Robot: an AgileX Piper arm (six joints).
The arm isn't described. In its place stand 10 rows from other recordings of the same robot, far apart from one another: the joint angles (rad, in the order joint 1, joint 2, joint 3, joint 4, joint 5, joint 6), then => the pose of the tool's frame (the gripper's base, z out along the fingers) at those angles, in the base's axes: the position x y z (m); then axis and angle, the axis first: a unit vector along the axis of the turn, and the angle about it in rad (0 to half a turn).
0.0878, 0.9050, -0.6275, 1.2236, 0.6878, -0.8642 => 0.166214 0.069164 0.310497 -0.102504 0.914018 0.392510 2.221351
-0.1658, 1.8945, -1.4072, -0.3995, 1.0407, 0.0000 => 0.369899 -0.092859 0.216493 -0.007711 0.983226 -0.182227 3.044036
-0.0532, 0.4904, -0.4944, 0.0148, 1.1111, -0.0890 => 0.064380 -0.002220 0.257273 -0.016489 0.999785 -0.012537 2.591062
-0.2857, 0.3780, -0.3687, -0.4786, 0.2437, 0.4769 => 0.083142 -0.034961 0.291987 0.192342 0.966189 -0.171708 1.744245
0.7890, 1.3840, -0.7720, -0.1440, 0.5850, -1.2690 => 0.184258 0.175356 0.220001 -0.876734 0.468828 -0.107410 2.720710
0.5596, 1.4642, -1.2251, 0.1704, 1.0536, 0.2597 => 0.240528 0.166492 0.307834 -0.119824 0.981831 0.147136 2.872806
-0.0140, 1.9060, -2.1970, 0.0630, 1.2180, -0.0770 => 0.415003 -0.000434 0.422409 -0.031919 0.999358 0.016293 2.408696
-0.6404, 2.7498, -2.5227, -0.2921, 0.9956, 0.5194 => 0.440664 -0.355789 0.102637 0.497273 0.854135 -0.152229 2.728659
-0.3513, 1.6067, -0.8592, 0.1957, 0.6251, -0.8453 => 0.272567 -0.088868 0.180883 -0.174819 0.984309 -0.023941 2.829997
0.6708, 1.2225, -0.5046, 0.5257, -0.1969, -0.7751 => 0.190843 0.140040 0.231320 -0.419000 0.904560 0.078810 2.038303
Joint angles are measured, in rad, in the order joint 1, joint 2, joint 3, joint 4, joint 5, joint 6. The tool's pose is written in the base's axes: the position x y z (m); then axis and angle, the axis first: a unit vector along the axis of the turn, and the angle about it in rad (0 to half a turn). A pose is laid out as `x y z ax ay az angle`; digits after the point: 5 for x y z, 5 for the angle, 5 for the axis.
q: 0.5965 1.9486 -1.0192 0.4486 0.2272 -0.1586
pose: 0.30001 0.21446 0.12034 -0.16848 0.97328 0.15600 2.71051
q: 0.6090 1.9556 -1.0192 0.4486 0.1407 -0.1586
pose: 0.30428 0.21896 0.12129 -0.16780 0.97307 0.15803 2.63333
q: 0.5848 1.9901 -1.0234 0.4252 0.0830 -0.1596
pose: 0.31477 0.21213 0.11180 -0.16319 0.97588 0.14500 2.59618
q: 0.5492 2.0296 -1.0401 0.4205 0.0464 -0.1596
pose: 0.32806 0.20280 0.10222 -0.14554 0.98010 0.13496 2.57500
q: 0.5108 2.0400 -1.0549 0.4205 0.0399 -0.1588
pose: 0.33922 0.19180 0.10186 -0.12595 0.98342 0.13048 2.55954
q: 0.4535 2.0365 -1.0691 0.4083 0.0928 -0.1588
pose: 0.34888 0.17376 0.10392 -0.10749 0.98649 0.12362 2.58677
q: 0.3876 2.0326 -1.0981 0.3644 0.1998 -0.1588
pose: 0.35796 0.15309 0.10721 -0.10321 0.98826 0.11264 2.64922
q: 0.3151 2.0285 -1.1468 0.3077 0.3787 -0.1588
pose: 0.36495 0.12968 0.11297 -0.10446 0.98945 0.10043 2.76327
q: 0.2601 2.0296 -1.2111 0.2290 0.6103 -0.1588
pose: 0.36668 0.10984 0.12039 -0.12229 0.98911 0.08190 2.92191
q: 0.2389 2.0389 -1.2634 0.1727 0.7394 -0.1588
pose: 0.36969 0.10088 0.12593 -0.13839 0.98821 0.06548 3.00416
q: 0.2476 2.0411 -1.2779 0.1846 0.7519 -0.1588
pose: 0.37083 0.10551 0.12826 -0.13939 0.98770 0.07085 3.00546
